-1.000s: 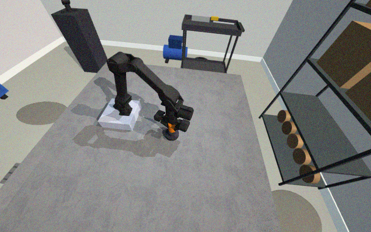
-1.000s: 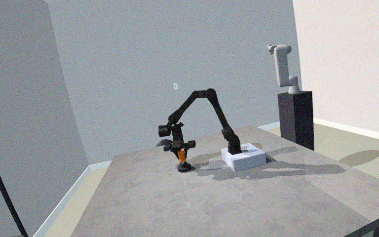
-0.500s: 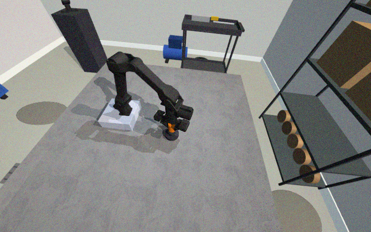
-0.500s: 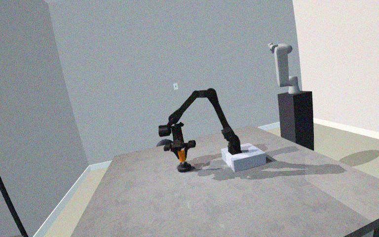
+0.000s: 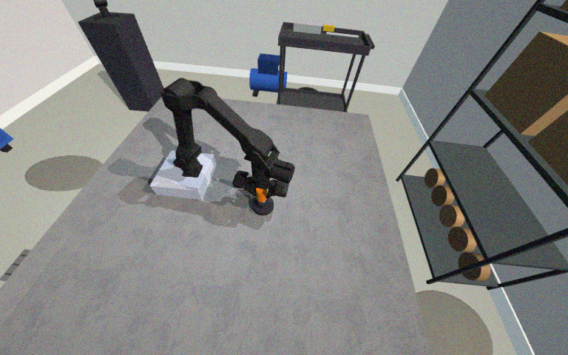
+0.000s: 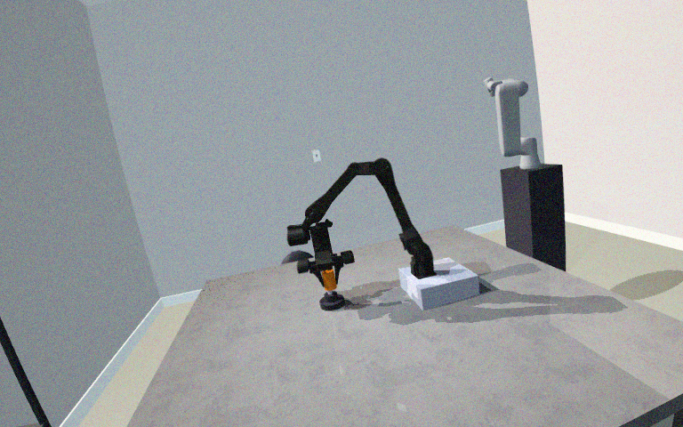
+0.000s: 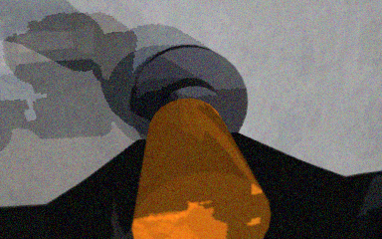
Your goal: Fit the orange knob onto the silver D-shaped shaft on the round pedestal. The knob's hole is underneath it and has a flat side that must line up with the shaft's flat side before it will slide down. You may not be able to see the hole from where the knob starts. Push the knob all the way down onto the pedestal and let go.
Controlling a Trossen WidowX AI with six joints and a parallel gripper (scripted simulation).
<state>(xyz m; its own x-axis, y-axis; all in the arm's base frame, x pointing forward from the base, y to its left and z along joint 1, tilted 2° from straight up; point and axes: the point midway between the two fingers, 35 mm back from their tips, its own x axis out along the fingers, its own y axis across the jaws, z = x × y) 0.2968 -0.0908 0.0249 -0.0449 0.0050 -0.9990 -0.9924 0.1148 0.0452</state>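
The round black pedestal lies 40 mm below my gripper tip and 10 mm ahead of it. Round my gripper tip: orange knob: 30 mm above.
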